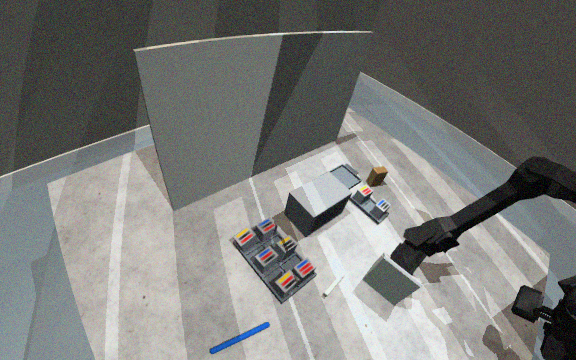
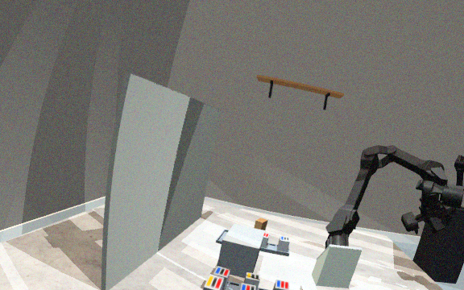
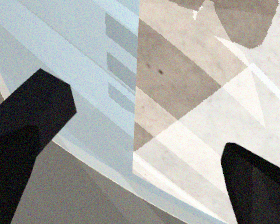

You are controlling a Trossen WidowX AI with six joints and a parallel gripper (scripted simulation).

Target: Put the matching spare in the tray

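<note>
Right now the grey spare is 64 cm ahead of my gripper tip, 27 cm to the left of it and 15 cm below it. Round my gripper tip: grey box (62 cm ahead, 11 cm to the left, 14 cm below); then dark bracket (53 cm ahead, 8 cm to the right, 18 cm below); then brown block (59 cm ahead, 19 cm to the right, 16 cm below).
</note>
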